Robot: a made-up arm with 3 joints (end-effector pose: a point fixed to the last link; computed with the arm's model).
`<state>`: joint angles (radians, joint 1 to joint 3).
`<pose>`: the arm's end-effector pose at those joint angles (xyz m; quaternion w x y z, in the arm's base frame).
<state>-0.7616 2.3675 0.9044</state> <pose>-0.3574 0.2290 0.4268 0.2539 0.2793 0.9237 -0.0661</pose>
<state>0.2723 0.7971 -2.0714</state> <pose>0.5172 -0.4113 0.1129 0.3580 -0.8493 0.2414 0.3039</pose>
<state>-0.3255 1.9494 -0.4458</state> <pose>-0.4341 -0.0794 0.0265 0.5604 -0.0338 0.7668 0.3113</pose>
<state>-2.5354 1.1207 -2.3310</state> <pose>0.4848 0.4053 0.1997 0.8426 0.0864 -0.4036 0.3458</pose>
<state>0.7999 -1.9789 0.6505</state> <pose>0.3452 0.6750 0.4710 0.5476 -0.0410 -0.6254 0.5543</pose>
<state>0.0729 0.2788 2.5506</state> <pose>0.6794 0.1781 0.4063 0.3227 0.9362 0.0356 -0.1343</pose>
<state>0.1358 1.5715 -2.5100</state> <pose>0.3532 -0.3251 -0.1067 0.1734 -0.6853 0.2648 0.6559</pose>
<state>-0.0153 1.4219 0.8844</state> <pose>-0.0609 0.3309 -0.1835 0.6824 0.3295 0.5919 -0.2747</pose>
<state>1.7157 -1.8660 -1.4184</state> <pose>0.2516 0.6589 0.4822 0.0022 -0.5954 -0.7946 0.1190</pose>
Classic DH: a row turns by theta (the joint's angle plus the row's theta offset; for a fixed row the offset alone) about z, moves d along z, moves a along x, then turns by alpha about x. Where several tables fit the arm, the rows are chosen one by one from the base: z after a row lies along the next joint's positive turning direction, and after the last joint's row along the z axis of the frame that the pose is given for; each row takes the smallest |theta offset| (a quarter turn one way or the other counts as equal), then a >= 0, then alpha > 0; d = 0 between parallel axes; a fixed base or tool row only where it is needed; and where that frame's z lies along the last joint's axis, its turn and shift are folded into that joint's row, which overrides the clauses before.
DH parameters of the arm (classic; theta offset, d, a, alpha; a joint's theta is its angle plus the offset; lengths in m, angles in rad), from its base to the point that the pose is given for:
base (fixed): -1.5708 0.19 0 1.5708
joint 1: 1.5708 -0.1763 0.1143 -1.5708
joint 2: 0 -0.0092 -0.1038 -1.5708
joint 3: -1.5708 0.4522 0.0542 -1.5708
tool (fixed): -1.5708 -0.3878 0 0

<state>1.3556 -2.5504 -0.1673</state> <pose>0.0769 0.7552 0.3759 0.2109 -0.2010 -0.7927 0.5355</pose>
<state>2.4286 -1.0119 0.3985</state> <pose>0.7893 0.0282 -0.1350 0.4615 -0.7431 -0.0759 0.4787</pose>
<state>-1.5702 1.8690 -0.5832</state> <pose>-0.3937 0.1835 0.0124 0.5233 0.2815 0.3814 0.7081</pose>
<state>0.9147 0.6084 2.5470</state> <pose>0.6890 0.1464 0.0968 0.6536 0.6951 -0.0477 -0.2957</pose>
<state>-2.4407 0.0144 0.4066</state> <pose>0.6221 0.0650 0.5678 0.1466 0.9892 0.0038 0.0061</pose>
